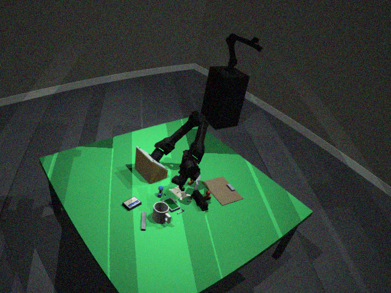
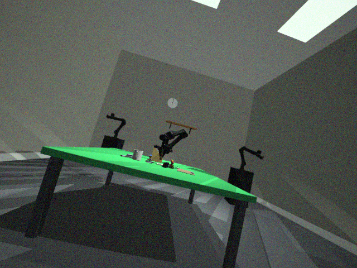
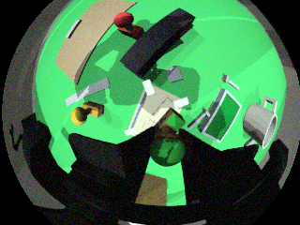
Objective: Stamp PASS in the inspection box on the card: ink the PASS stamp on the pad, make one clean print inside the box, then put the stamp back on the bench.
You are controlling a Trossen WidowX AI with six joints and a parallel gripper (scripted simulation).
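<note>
My gripper tip is now 7 cm above the white card, 2 cm past it and 1 cm to the right of it. From my gripper tip the other things lie so: green ink pad 10 cm to the right, 7 cm below, 6 cm ahead; then blue-knobbed stamp 11 cm to the right, 5 cm below, 4 cm behind; then black block 10 cm ahead, 7 cm to the left, 6 cm below.
</note>
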